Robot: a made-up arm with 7 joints.
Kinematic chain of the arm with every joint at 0, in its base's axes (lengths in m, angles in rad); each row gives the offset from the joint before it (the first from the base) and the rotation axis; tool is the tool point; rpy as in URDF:
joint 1: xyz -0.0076 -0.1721 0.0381 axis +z
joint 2: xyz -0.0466 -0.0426 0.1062 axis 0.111 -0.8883 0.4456
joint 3: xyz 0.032 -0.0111 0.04 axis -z
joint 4: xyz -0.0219 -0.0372 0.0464 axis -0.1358 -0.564 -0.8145
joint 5: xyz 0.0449 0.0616 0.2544 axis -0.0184 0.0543 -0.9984
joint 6: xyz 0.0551 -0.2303 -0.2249 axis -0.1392 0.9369 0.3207
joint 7: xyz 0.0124 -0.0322 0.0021 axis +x
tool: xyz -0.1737 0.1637 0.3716 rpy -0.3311 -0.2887 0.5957
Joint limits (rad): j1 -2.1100..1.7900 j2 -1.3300..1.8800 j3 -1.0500..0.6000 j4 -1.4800..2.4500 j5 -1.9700..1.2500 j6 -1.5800..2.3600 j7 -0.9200..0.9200
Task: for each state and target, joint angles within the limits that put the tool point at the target. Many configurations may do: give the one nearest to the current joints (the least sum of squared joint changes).
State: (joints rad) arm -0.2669 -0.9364 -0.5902 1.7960 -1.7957 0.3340 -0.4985
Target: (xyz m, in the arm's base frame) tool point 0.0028 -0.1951 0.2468
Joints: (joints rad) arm 0.4843 -1.3300 -0.5379 1.6304 -1.7533 -0.2698 -0.9200
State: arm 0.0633 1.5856 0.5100 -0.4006 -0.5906 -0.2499 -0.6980
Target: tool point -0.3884 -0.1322 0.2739
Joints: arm -0.4375 1.2312 0.6000 -0.3253 -0.3674 -0.0671 -0.5892
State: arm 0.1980 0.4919 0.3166 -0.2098 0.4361 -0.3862 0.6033
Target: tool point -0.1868 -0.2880 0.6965
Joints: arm 0.1395 -0.1037 0.4218 -0.2806 0.6952 -0.1615 0.4315
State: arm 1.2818 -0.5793 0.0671 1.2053 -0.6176 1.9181 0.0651
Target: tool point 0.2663 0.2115 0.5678
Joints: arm 1.4847 -0.4709 0.0138 1.2897 -0.6895 1.6881 0.4096
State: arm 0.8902 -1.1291 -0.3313 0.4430 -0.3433 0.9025 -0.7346
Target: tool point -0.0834 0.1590 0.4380
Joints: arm 1.6015 -0.7166 -0.5404 0.3500 -0.6051 1.1216 -0.2103
